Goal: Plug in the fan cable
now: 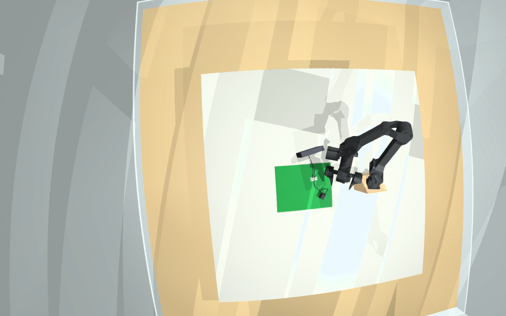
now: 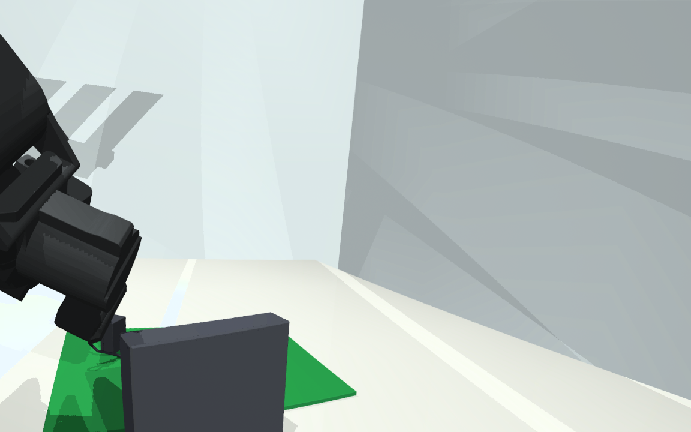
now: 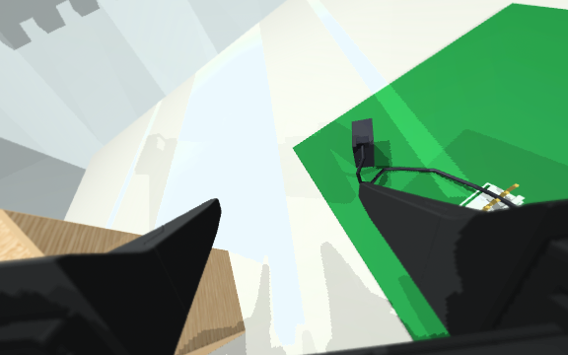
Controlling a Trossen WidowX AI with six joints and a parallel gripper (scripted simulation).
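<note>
Now: the black plug 7 cm ahead of my gripper tip, 5 cm to the left of it and 7 cm below it. From my gripper tip the other things lie so: black fan (16 cm ahead, 16 cm to the right, 3 cm below); then green board (17 cm ahead, 1 cm to the left, 10 cm below); then white four-pin header (12 cm ahead, 3 cm to the right, 9 cm below).
</note>
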